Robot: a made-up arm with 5 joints.
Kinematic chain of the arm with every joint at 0, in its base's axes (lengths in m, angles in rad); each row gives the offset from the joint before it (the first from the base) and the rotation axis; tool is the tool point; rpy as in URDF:
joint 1: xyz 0 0 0.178 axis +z
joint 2: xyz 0 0 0 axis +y
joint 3: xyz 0.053 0 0.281 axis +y
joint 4: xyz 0.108 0 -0.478 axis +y
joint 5: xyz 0.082 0 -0.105 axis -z
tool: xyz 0 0 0 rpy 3.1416 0 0
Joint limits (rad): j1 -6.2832..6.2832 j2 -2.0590..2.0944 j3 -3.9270..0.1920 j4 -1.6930..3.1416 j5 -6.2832..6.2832
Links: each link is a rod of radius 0.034 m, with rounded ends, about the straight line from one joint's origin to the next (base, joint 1, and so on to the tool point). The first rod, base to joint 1, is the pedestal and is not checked.
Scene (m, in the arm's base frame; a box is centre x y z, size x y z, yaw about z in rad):
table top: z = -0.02
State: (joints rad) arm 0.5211 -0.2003 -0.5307 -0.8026 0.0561
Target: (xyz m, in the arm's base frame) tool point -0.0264 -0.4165 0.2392
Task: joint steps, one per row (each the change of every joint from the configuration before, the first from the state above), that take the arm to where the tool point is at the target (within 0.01 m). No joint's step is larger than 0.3 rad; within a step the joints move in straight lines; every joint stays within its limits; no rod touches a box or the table.
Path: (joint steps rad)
1: -0.2694 -0.0255 0.0333 -0.0224 0.0000
2: -0.2694 -0.0255 0.0333 -0.0225 0.0000
3: -0.2694 -0.0255 0.0333 -0.0224 0.0000
4: -0.2694 -0.0255 0.0333 -0.0225 0.0000
5: -0.2694 -0.0256 0.0333 -0.0224 0.0000
6: -0.2694 -0.0255 0.0333 -0.0225 0.0000
7: -0.2694 -0.0255 0.0334 -0.0224 0.0000
8: -0.2694 -0.0255 0.0333 -0.0225 0.0000

